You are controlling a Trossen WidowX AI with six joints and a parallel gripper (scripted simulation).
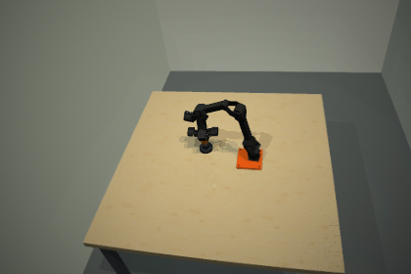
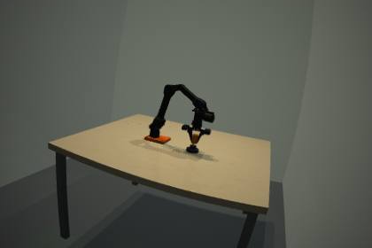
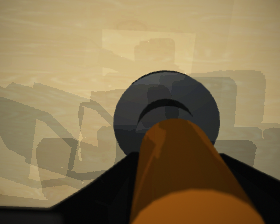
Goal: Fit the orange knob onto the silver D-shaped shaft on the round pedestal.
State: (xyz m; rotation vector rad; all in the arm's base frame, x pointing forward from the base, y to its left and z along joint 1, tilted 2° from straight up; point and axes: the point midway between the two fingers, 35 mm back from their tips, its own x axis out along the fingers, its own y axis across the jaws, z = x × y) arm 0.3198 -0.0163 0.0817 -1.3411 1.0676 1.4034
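The round dark pedestal lies 4 cm below my gripper tip. Also, from my gripper tip: orange knob: 3 cm above.
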